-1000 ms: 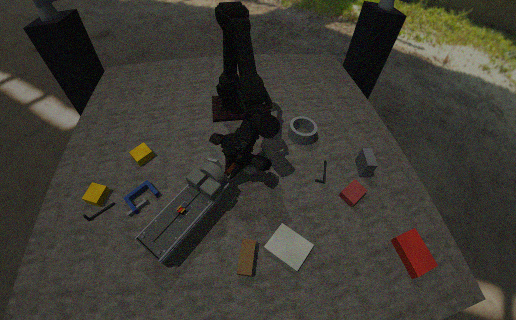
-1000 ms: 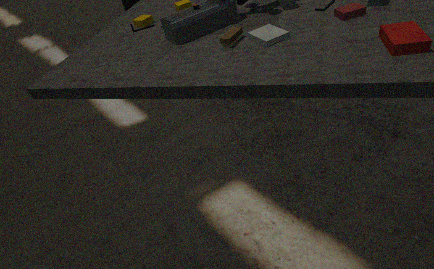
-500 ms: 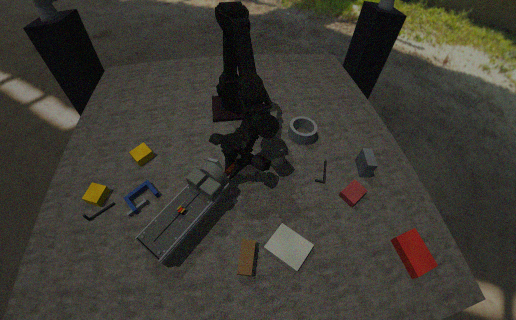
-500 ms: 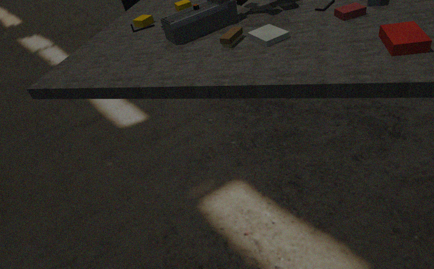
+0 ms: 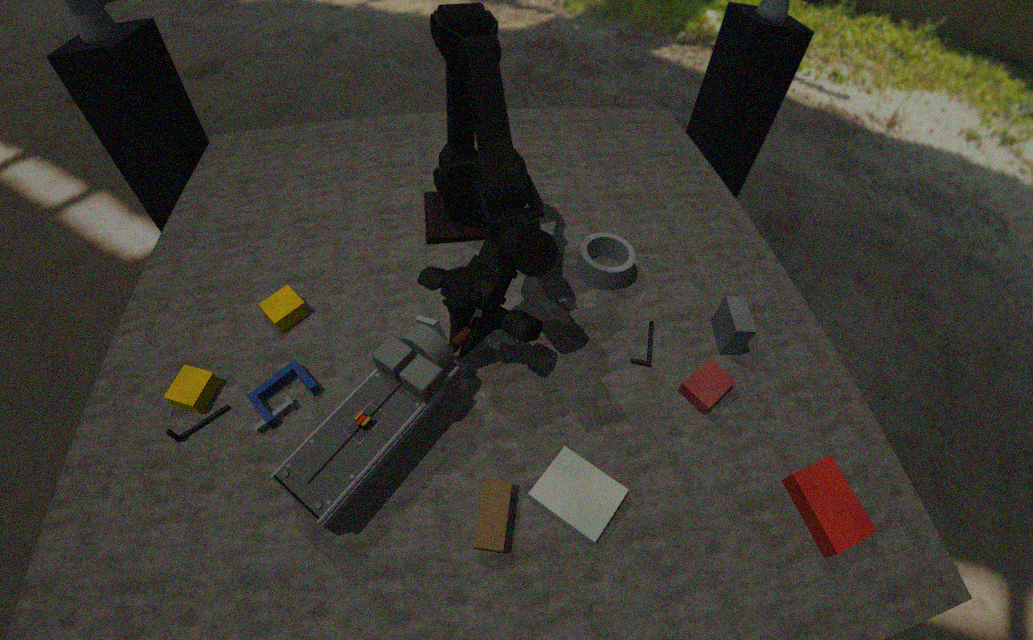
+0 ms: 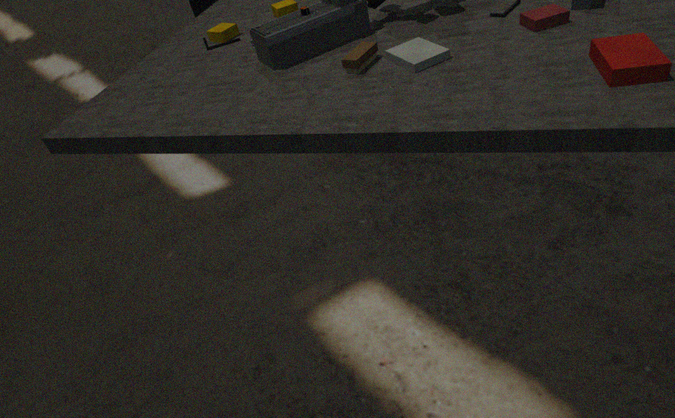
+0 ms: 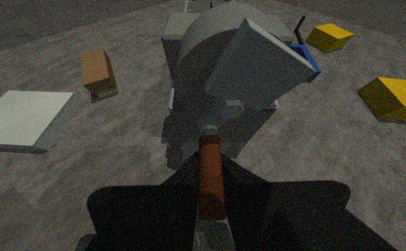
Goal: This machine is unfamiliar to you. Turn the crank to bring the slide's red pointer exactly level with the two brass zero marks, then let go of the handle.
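Right now the brown crank handle is 10 mm behind my gripper tip, 10 mm to the left of it and 20 mm above it. From my gripper tip the other things lie so: white plate 210 mm ahead, 150 mm to the left, 30 mm below; red pointer 120 mm ahead, 120 mm to the right, 40 mm above; brown block 230 mm ahead, 40 mm to the left, 20 mm below.
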